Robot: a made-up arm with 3 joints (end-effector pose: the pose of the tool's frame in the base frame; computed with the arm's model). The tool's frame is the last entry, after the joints. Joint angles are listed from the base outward.
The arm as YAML. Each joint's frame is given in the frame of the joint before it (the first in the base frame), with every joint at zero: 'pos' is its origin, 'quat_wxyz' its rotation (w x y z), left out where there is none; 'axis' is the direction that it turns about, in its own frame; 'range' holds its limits. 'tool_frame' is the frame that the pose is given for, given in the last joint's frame.
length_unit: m
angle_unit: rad
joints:
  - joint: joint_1
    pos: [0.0, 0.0, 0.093]
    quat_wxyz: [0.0, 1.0, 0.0, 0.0]
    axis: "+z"
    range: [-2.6, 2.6]
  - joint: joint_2
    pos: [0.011, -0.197, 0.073]
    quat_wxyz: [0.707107, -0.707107, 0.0, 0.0]
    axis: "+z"
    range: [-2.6, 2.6]
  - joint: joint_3
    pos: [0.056, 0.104, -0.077]
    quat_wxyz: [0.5, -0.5, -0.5, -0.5]
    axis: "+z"
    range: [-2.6, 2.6]
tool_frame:
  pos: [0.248, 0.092, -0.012]
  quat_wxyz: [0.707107, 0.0, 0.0, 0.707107]
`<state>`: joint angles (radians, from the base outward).
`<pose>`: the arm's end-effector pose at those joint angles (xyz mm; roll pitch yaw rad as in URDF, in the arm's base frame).
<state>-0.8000 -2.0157 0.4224</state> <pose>-68.3 52.5 -237.7 2.4314 0.9672 3.1345</pose>
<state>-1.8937 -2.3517 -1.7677</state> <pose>-290.4 135.7 101.0 -2.3615 -0.1394 0.4624</pose>
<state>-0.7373 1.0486 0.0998</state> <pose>-11.8 38.5 215.2 -0.1714 -1.0400 0.9354</pose>
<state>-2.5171 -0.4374 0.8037</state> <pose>-358.1 50.9 -23.1 0.3247 0.2984 -2.9132</pose>
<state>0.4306 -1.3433 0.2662</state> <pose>159.1 -8.2 -163.8 0.8491 1.2224 0.4491</pose>
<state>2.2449 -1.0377 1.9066</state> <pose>207.0 -449.9 -157.0 1.0122 -0.2878 -0.4986</pose>
